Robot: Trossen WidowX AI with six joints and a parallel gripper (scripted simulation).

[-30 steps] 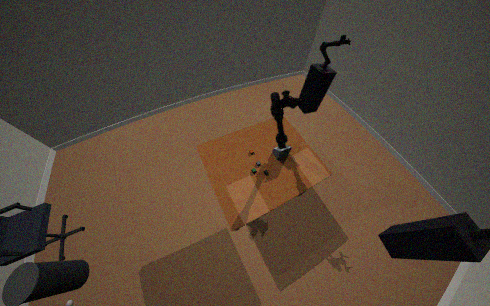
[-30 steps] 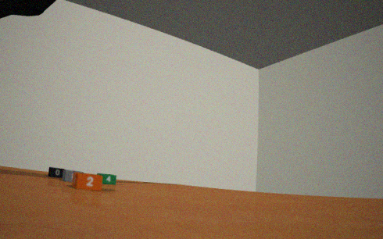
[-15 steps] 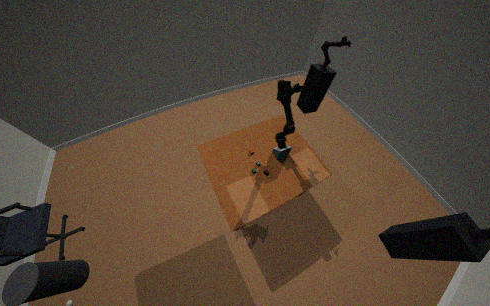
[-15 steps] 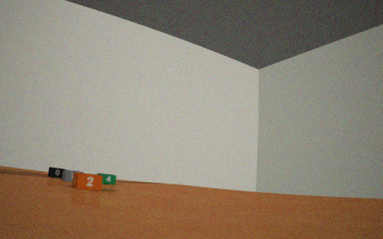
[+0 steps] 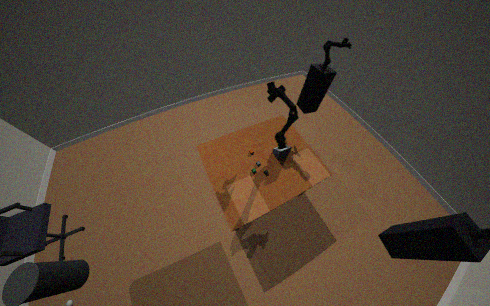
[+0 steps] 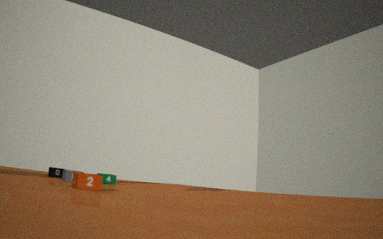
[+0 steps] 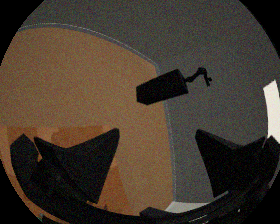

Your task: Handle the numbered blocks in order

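Right now the black block is 33 cm ahead of my gripper tip, 60 cm to the left of it and 38 cm below it. From my gripper tip the other things lie so: orange block: 38 cm ahead, 34 cm to the left, 38 cm below; then green block: 43 cm ahead, 54 cm to the left, 38 cm below; then grey block: 36 cm ahead, 48 cm to the left, 38 cm below.
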